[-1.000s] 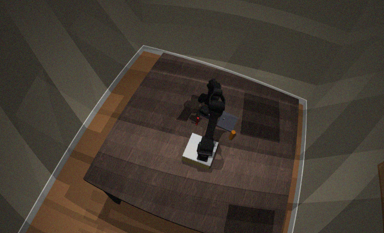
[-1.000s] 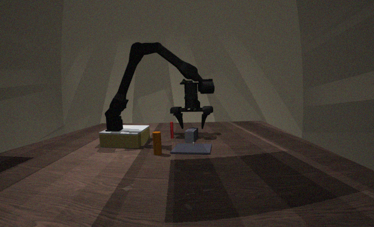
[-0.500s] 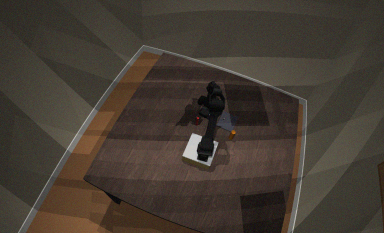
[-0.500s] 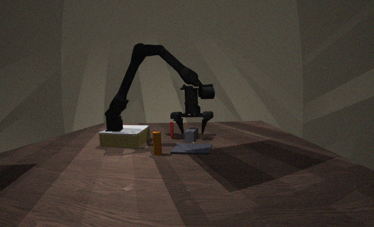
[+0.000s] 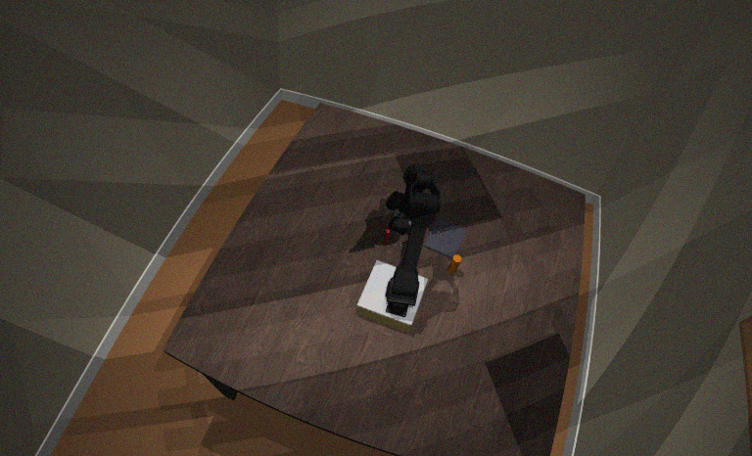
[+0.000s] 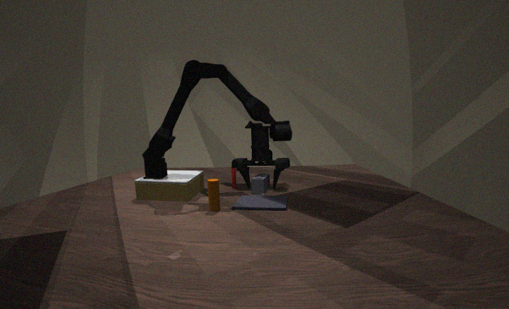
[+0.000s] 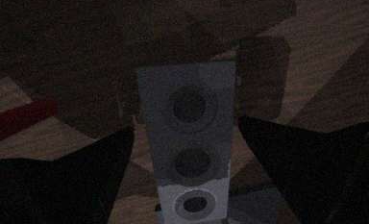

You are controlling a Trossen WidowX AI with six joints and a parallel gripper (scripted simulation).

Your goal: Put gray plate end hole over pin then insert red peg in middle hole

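Now: gripper tip 140 mm to the left of the dark base. From my gripper tip the other things lie so: gray plate (30 mm above); then red peg (100 mm behind, 50 mm to the left, 30 mm above); then orange cylinder (130 mm behind, 200 mm to the right, 30 mm above).
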